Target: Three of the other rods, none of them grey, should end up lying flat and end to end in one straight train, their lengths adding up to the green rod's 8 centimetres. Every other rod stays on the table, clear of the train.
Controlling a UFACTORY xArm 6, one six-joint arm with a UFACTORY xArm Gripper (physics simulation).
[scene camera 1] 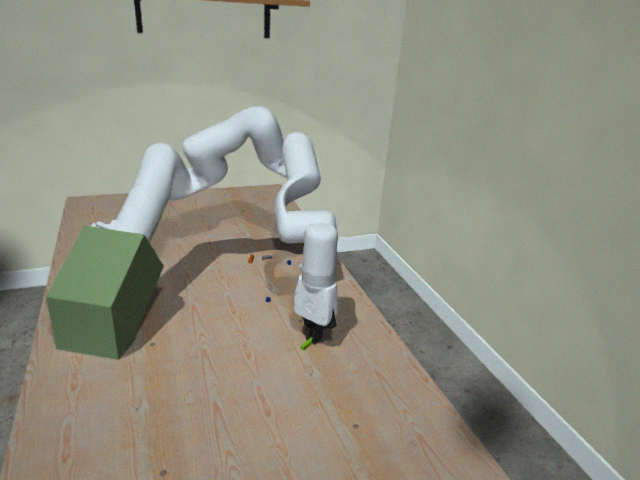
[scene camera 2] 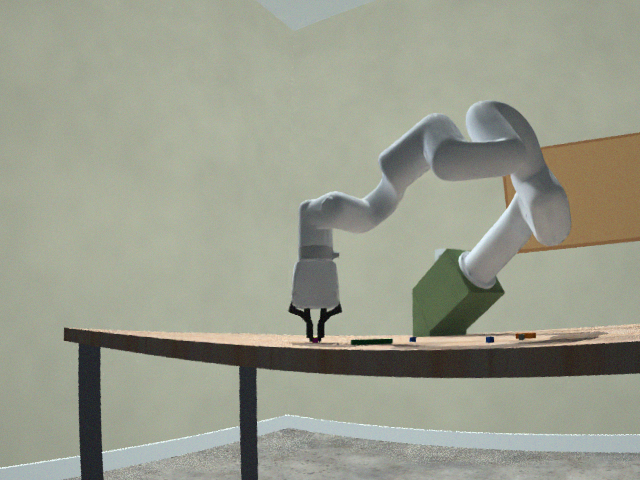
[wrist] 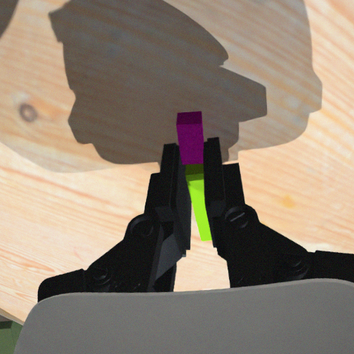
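Seen in the pictures: gripper, between the fingertips: [scene camera 1: 313,339] [scene camera 2: 315,341]; arm's base, origin of its link: [scene camera 1: 125,246] [scene camera 2: 476,270].
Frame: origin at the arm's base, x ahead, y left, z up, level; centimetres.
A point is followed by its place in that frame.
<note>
My gripper [scene camera 1: 313,339] @(x 46.8, y -13.1, z -17.5 cm) [scene camera 2: 315,338] @(x 46.8, y -13.1, z -17.5 cm) [wrist: 196,164] is down at the table, shut on the magenta rod [scene camera 2: 315,340] @(x 48.6, y -11.0, z -17.1 cm) [wrist: 190,140], its fingertips along the rod's sides near the lime end. The lime rod [scene camera 1: 306,343] @(x 44.8, y -15.8, z -16.6 cm) [wrist: 200,210] lies nearly in line with it; its end is also between the fingers, and any small gap at the joint is unclear. The dark green rod [scene camera 2: 371,341] @(x 46.4, y 2.9, z -17.1 cm) lies apart from them; it is hidden in scene camera 1. Two short blue rods [scene camera 1: 267,299] @(x 34.7, y 3.5, z -16.9 cm) [scene camera 1: 288,262] @(x 40.4, y 24.6, z -16.9 cm) [scene camera 2: 412,339] @(x 35.3, y 4.2, z -17.2 cm) [scene camera 2: 489,339] @(x 41.1, y 25.3, z -17.1 cm), an orange rod [scene camera 1: 250,258] @(x 28.5, y 26.0, z -16.7 cm) [scene camera 2: 525,335] @(x 29.2, y 26.9, z -17.1 cm) and a grey rod [scene camera 1: 266,257] @(x 33.4, y 27.4, z -16.9 cm) [scene camera 2: 521,337] @(x 34.8, y 28.5, z -17.2 cm) lie farther off.
The wooden table [scene camera 1: 206,413] @(x 24.3, y -36.9, z -17.7 cm) [scene camera 2: 180,341] @(x 72.7, y -25.1, z -18.0 cm) carries the rods. A large green block [scene camera 1: 82,299] @(x -3.9, y -18.9, z -3.1 cm) [scene camera 2: 439,299] @(x 5.4, y -9.3, z -7.4 cm) stands at the arm's base. The table's long edge runs to the right of the gripper in scene camera 1. A shelf [scene camera 1: 248,2] is on the wall.
</note>
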